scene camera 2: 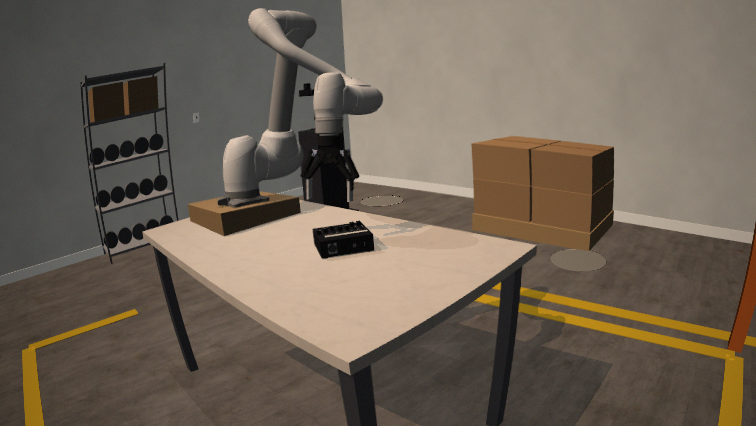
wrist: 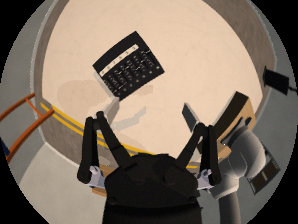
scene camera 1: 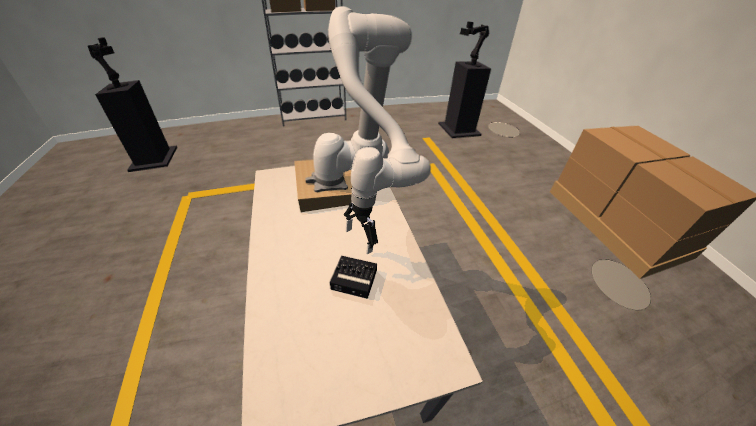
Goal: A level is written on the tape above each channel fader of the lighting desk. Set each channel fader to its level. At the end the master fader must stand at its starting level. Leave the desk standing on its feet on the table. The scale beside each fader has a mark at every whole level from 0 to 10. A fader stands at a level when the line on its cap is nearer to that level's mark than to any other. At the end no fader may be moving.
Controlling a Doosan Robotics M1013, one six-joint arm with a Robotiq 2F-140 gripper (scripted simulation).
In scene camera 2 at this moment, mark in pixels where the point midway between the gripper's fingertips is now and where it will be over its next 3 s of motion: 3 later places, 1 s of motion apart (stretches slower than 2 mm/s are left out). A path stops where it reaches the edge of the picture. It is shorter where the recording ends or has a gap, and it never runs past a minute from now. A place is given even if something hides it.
My gripper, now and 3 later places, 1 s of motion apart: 329,199; 331,197; 337,189; 340,218
